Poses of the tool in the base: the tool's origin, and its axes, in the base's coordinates. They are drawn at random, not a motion.
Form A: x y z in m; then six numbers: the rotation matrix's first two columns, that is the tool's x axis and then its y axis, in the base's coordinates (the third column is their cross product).
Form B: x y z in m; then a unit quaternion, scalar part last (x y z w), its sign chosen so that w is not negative. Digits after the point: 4 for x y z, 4 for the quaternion.
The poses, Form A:
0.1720, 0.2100, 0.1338, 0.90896, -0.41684, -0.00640, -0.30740, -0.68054, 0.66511
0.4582, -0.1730, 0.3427, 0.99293, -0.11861, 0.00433, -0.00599, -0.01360, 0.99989
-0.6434, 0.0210, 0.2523, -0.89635, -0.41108, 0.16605, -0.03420, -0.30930, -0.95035
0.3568, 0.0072, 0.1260, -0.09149, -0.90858, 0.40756, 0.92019, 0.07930, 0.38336
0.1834, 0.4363, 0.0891, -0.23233, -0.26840, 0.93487, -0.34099, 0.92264, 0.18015
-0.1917, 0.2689, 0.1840, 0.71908, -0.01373, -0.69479, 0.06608, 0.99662, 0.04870
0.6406, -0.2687, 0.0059, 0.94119, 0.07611, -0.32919, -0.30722, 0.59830, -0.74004
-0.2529, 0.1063, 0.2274, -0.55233, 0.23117, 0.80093, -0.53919, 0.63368, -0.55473
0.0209, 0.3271, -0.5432, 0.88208, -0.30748, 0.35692, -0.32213, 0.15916, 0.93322
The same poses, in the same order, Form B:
0.1720, 0.2100, 0.1338, 0.9133, -0.1983, -0.0788, 0.3470
0.4582, -0.1730, 0.3427, 0.7108, -0.0438, -0.0402, 0.7009
-0.6434, 0.0210, 0.2523, -0.1935, 0.5753, -0.7856, 0.1199
0.3568, 0.0072, 0.1260, -0.0099, -0.2924, -0.6784, 0.6739
0.1834, 0.4363, 0.0891, 0.1942, -0.7844, 0.0308, 0.5883
-0.1917, 0.2689, 0.1840, 0.0350, 0.3742, -0.0215, 0.9265
0.6406, -0.2687, 0.0059, -0.4349, 0.1329, 0.1084, 0.8840
-0.2529, 0.1063, 0.2274, 0.0992, -0.7764, 0.4163, 0.4626
0.0209, 0.3271, -0.5432, 0.6484, -0.2428, 0.0051, 0.7216

